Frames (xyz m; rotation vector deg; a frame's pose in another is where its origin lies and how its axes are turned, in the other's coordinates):
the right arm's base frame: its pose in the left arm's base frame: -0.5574 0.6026 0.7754 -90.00 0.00 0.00
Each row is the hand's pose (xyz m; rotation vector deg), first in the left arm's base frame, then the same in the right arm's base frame.
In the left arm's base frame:
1: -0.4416 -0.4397 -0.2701 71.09 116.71 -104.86
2: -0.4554 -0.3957 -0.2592 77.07 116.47 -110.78
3: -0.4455 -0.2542 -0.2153 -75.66 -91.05 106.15
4: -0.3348 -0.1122 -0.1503 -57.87 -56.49 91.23
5: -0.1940 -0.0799 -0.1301 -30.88 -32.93 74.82
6: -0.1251 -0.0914 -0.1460 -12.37 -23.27 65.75
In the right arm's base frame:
1: 0.1158 1.0455 -1.0423 -53.06 -142.05 -7.60
2: 0.1020 1.0346 -0.9983 -48.24 -137.43 -3.44
3: 0.1119 0.9907 -0.8568 -28.49 -121.63 9.31
4: 0.2226 0.9257 -0.7148 6.52 -98.02 23.05
5: 0.3634 0.9055 -0.6825 43.50 -77.36 30.07
6: 0.4323 0.9214 -0.6940 65.75 -67.09 32.02

